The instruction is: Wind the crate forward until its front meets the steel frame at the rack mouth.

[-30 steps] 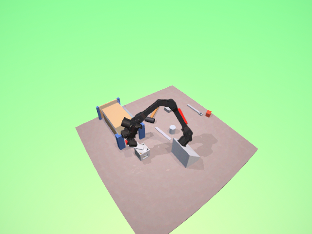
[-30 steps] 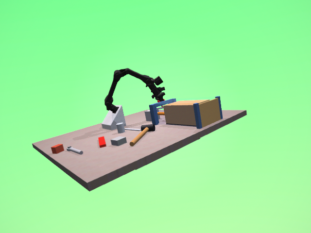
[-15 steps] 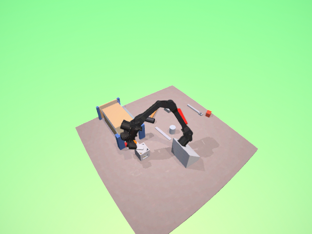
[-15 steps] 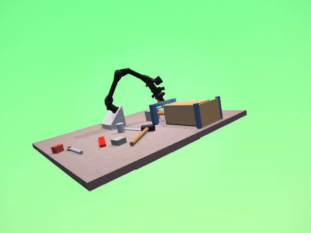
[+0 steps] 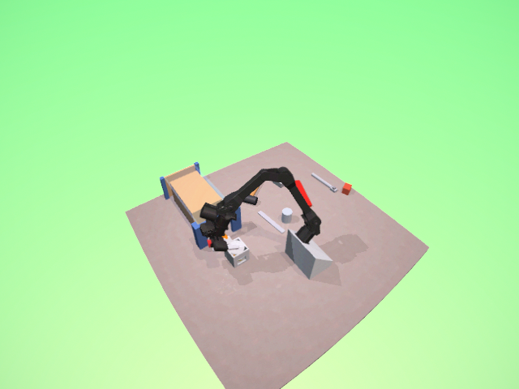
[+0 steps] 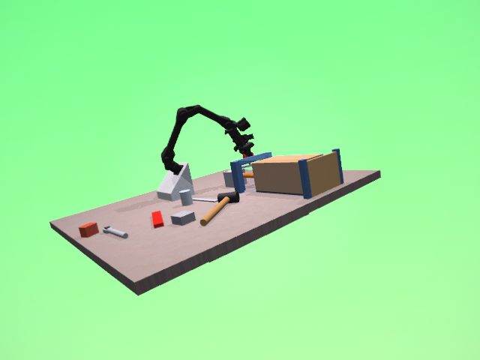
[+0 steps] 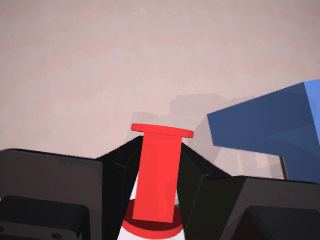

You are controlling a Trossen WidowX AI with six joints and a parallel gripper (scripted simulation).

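Right now my gripper tip is 50 mm to the left of the winch handle, 30 mm above it and 20 mm past it. From my gripper tip the other things lie so: flat steel bar: 390 mm to the right, 130 mm below, 80 mm ahead; white winch: 120 mm to the right, 100 mm below, 50 mm behind; red grip: 20 mm to the right.
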